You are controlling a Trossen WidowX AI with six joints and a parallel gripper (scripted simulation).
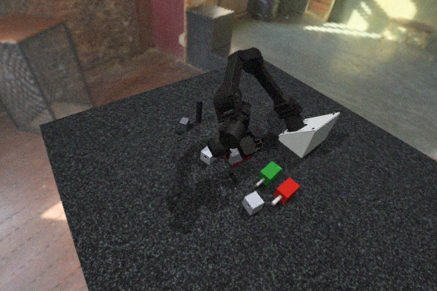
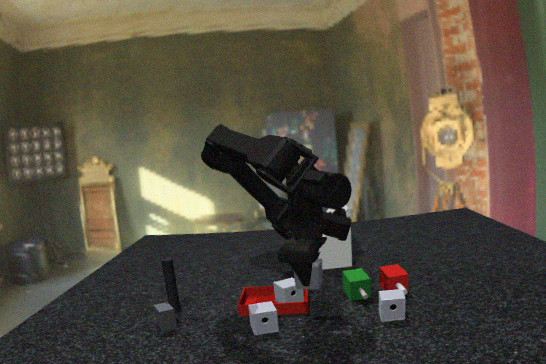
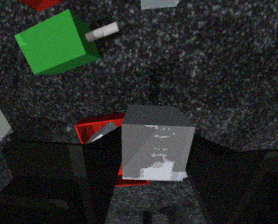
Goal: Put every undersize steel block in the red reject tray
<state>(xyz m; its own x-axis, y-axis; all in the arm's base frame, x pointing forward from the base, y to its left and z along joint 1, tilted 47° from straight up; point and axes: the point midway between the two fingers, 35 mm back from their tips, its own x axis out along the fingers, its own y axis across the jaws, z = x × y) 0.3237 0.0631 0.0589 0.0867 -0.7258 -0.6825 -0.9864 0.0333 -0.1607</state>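
My gripper tip is now 6 cm past the red reject tray, 8 cm to the left of it and 7 cm above it. The rest, counted from my gripper tip: green gauge: 8 cm behind, 10 cm to the left, 6 cm below; red gauge: 8 cm behind, 18 cm to the left, 6 cm below.
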